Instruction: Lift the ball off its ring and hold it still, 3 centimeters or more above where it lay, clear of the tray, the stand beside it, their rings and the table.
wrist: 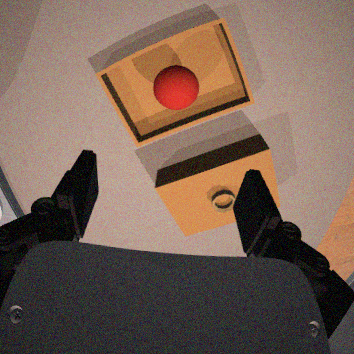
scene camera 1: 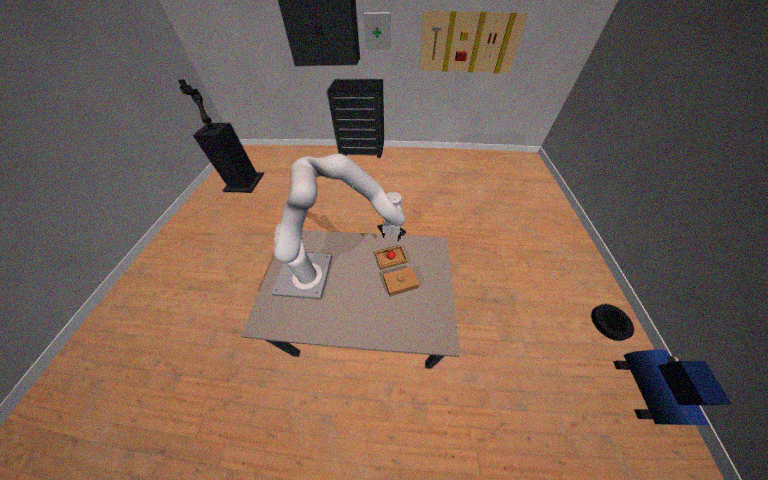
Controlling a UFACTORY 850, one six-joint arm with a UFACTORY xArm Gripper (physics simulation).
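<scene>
The red ball (scene camera 1: 390, 255) (wrist: 176, 87) sits inside the shallow orange-brown tray (scene camera 1: 399, 261) (wrist: 215, 60); its own ring does not show beneath it. The stand (scene camera 1: 405, 286) (wrist: 190, 210), an orange block, is beside the tray, with a small ring (wrist: 223, 207) on its top. My gripper (scene camera 1: 391, 237) (wrist: 169, 180) is open and empty, pointing down above the tray's far side in the scene view. In the wrist view the ball lies beyond the fingertips, above the space between them, and the right finger overlaps part of the stand.
The grey table (scene camera 1: 351, 316) (wrist: 120, 200) carries the tray, the stand and the arm's base plate (scene camera 1: 286, 285). A narrow gap separates tray and stand. A dark drawer cabinet (scene camera 1: 357, 84) stands at the back wall, and a black pedestal (scene camera 1: 229, 155) stands back left.
</scene>
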